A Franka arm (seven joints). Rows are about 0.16 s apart.
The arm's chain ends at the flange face. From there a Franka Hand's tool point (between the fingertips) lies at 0.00 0.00 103.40 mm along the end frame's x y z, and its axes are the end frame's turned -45 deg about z.
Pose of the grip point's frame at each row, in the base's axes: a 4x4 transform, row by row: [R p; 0 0 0 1], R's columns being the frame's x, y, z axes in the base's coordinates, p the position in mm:
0.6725 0.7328 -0.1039 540.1; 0.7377 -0.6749 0.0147 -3.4; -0.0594 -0.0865 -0.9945 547.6; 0 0 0 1
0.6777 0.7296 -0.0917 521.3; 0.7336 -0.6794 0.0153 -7.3; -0.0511 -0.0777 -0.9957 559.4; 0 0 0 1
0.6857 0.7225 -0.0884 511.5; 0.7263 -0.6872 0.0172 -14.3; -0.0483 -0.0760 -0.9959 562.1; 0 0 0 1
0.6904 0.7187 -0.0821 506.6; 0.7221 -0.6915 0.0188 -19.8; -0.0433 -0.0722 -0.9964 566.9; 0 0 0 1
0.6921 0.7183 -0.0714 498.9; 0.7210 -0.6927 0.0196 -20.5; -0.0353 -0.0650 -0.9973 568.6; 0 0 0 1
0.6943 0.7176 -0.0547 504.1; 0.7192 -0.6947 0.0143 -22.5; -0.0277 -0.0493 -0.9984 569.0; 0 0 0 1
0.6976 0.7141 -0.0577 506.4; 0.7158 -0.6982 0.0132 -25.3; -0.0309 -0.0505 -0.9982 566.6; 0 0 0 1
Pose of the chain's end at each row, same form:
0.9937 0.0426 -0.1039 550.8; 0.0444 -0.9989 0.0147 -4.9; -0.1032 -0.0192 -0.9945 650.4; 0 0 0 1
0.9951 0.0367 -0.0917 530.8; 0.0383 -0.9991 0.0153 -8.9; -0.0911 -0.0188 -0.9957 662.4; 0 0 0 1
0.9957 0.0260 -0.0884 520.6; 0.0276 -0.9995 0.0172 -16.1; -0.0879 -0.0196 -0.9959 665.1; 0 0 0 1
0.9964 0.0200 -0.0821 515.1; 0.0216 -0.9996 0.0188 -21.7; -0.0817 -0.0204 -0.9964 669.9; 0 0 0 1
0.9973 0.0185 -0.0714 506.3; 0.0200 -0.9996 0.0196 -22.5; -0.0709 -0.0210 -0.9973 671.7; 0 0 0 1
0.9984 0.0165 -0.0547 509.8; 0.0173 -0.9998 0.0143 -24.0; -0.0544 -0.0153 -0.9984 672.2; 0 0 0 1
0.9982 0.0117 -0.0577 512.4; 0.0124 -0.9998 0.0132 -26.7; -0.0576 -0.0139 -0.9982 669.8; 0 0 0 1

